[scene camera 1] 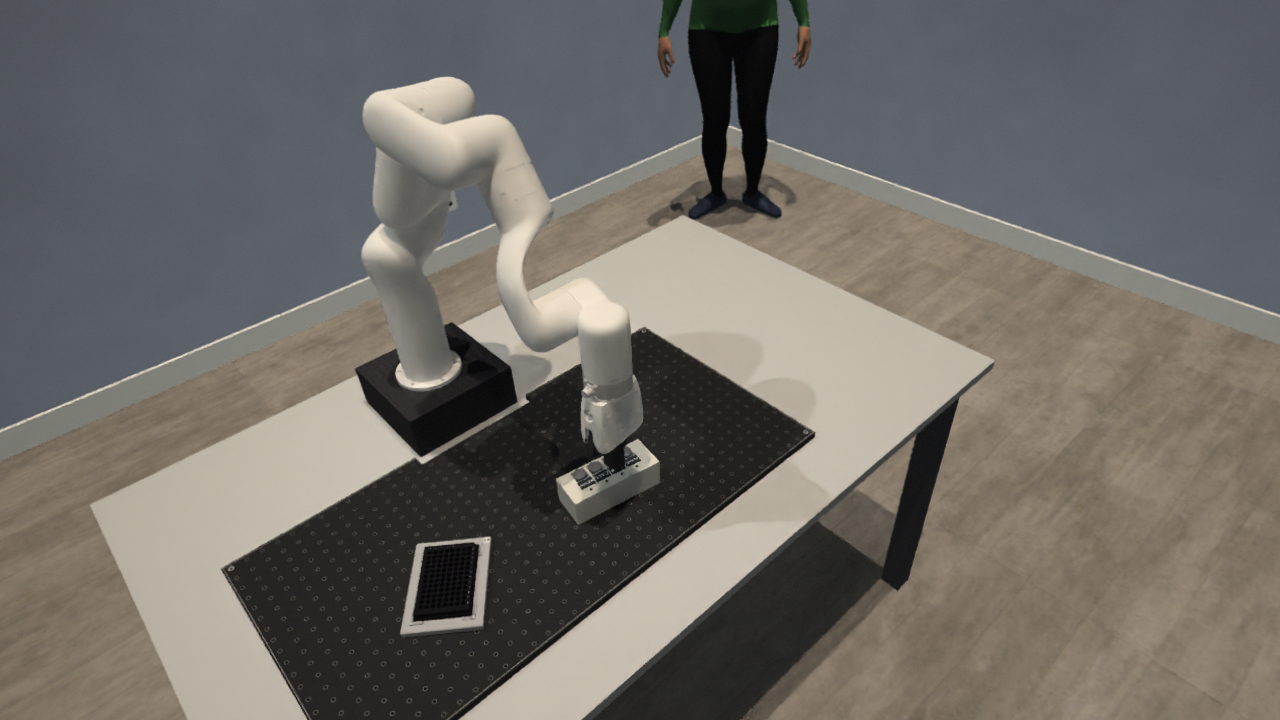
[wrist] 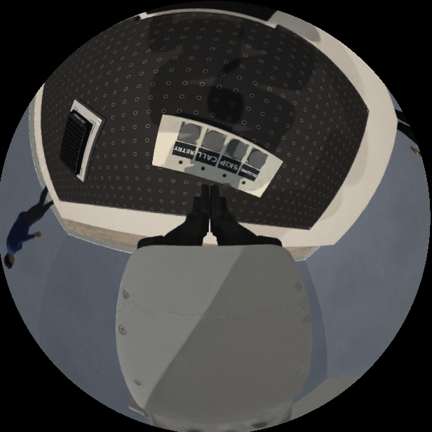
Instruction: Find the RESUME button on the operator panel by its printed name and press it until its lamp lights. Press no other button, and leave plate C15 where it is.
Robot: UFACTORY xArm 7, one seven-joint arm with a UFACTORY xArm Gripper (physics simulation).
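Where they show: gripper, fingertip midpoint: [scene camera 1: 614, 464]; arm's base at its link origin: [scene camera 1: 429, 370].
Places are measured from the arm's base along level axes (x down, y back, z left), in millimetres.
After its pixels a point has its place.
The operator panel [scene camera 1: 617, 495] {y -457, x 56, z 96 mm} [wrist: 164, 142] is a pale box with four grey round buttons, printed RETRY, CALL, SKIP and RESUME from left to right in the wrist view, upside down. The RESUME button [wrist: 257, 157] is at the right end. The small lamp dots by the labels, such as the RESUME lamp [wrist: 243, 182], look dark. My gripper [scene camera 1: 614, 462] {y -456, x -18, z 97 mm} [wrist: 208, 195] is shut and empty. In the scene view its fingers are at the panel's top and hide part of the button row; contact cannot be told. The black plate [scene camera 1: 446, 580] {y -412, x 54, z -206 mm} [wrist: 74, 145] lies in its holder; no C15 print is readable.
The white plate holder [scene camera 1: 484, 577] {y -437, x 67, z -157 mm} lies on the black perforated board [scene camera 1: 358, 528] {y -198, x 78, z -260 mm} [wrist: 125, 90], left of the panel. The board lies on the white table [scene camera 1: 859, 376] {y -522, x 91, z 680 mm}. The arm's black base [scene camera 1: 438, 416] {y -106, x 21, z -44 mm} stands behind the board. A person in green [scene camera 1: 733, 89] stands beyond the table.
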